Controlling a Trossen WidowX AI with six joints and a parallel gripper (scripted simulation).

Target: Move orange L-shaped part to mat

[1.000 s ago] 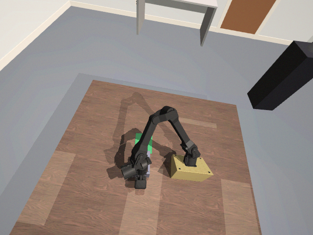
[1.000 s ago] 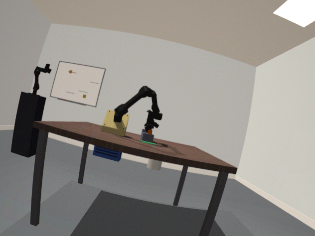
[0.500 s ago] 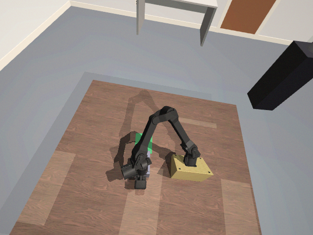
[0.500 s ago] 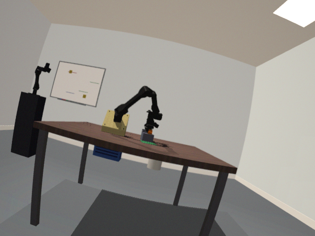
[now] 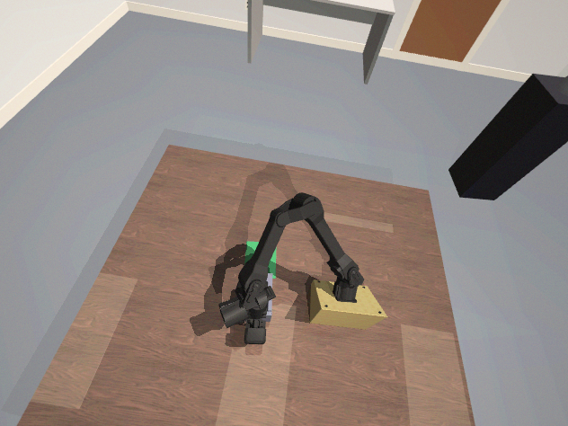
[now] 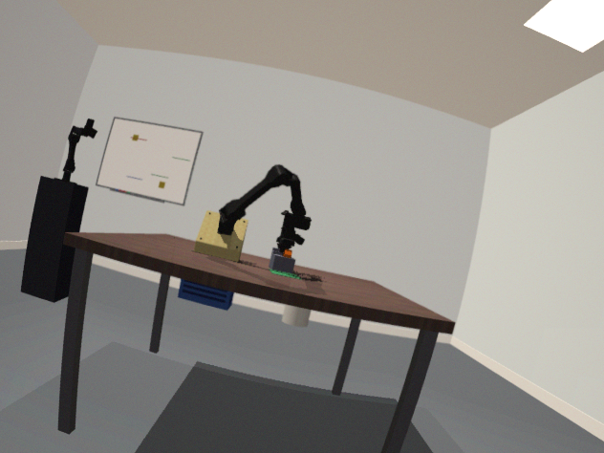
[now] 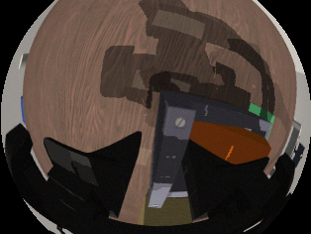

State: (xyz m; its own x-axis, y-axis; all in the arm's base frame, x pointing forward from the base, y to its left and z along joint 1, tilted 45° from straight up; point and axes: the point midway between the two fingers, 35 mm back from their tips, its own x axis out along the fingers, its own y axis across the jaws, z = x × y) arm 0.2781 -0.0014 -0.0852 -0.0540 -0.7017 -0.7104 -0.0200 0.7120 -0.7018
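Now: gripper tip 5 cm to the left of the orange L-shaped part. Round my gripper tip: green mat: 23 cm to the right, 6 cm below.
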